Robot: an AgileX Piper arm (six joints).
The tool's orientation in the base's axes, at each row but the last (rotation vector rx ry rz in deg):
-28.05 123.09 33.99
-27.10 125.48 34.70
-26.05 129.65 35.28
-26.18 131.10 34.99
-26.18 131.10 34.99
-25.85 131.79 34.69
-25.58 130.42 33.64
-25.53 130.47 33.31
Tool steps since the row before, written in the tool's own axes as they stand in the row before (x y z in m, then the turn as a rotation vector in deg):
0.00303 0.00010 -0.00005 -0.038 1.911 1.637
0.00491 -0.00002 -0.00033 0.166 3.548 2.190
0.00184 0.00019 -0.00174 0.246 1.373 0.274
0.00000 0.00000 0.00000 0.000 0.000 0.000
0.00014 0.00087 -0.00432 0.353 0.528 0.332
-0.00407 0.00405 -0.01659 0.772 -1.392 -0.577
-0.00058 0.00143 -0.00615 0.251 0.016 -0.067
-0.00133 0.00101 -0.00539 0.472 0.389 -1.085
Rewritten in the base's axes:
-0.00183 -0.00036 -0.00239 0.024 2.486 -0.393
-0.00319 -0.00085 -0.00365 -0.610 4.105 -0.431
-0.00230 -0.00105 -0.00022 -0.680 1.247 0.053
0.00000 0.00000 0.00000 0.000 0.000 0.000
-0.00289 -0.00166 0.00289 -0.314 0.566 -0.308
-0.00816 -0.00499 0.01472 -0.186 -1.578 -0.585
-0.00378 -0.00199 0.00468 -0.214 -0.057 -0.136
-0.00266 -0.00181 0.00464 -1.120 -0.313 0.447

